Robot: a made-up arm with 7 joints.
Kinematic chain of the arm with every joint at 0, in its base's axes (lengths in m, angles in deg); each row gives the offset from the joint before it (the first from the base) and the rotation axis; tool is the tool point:
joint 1: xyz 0 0 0.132 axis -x
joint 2: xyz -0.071 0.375 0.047 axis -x
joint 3: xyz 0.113 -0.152 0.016 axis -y
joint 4: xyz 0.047 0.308 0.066 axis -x
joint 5: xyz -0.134 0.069 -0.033 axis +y
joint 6: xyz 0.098 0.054 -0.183 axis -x
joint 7: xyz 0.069 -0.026 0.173 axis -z
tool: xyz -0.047 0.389 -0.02
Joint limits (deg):
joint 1: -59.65..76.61
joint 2: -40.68..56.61
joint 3: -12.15..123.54
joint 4: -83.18..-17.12
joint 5: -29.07..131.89
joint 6: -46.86..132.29
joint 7: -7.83..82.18
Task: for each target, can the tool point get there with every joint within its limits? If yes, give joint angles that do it. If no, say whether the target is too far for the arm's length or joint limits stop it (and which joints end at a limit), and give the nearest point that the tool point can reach.
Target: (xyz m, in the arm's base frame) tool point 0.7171 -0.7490 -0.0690
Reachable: no: joint limits stop it (at a limit: joint 1, joint 2, joint 3, joint 4) | nearest point 0.4972 -0.5332 -0.1547 | short by 0.320 m
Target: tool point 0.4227 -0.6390 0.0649
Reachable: no: joint limits stop it (at a limit: joint 1, joint 2, joint 3, joint 5) | nearest point 0.3591 -0.5611 0.0022 | short by 0.118 m
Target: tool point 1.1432 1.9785 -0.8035
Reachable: no: too far | nearest point 0.4263 1.0326 -0.3562 | short by 1.268 m
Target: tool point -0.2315 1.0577 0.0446
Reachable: yes | joints 24.34 3.33 52.99 -63.40 12.87 20.42 15.81
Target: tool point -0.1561 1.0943 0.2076
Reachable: yes | joints -33.37 36.56 89.99 -72.23 25.94 81.72 10.86
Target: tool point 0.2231 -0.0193 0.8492
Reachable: yes | joints -37.03 -30.82 27.80 -22.17 -15.48 -30.65 59.32
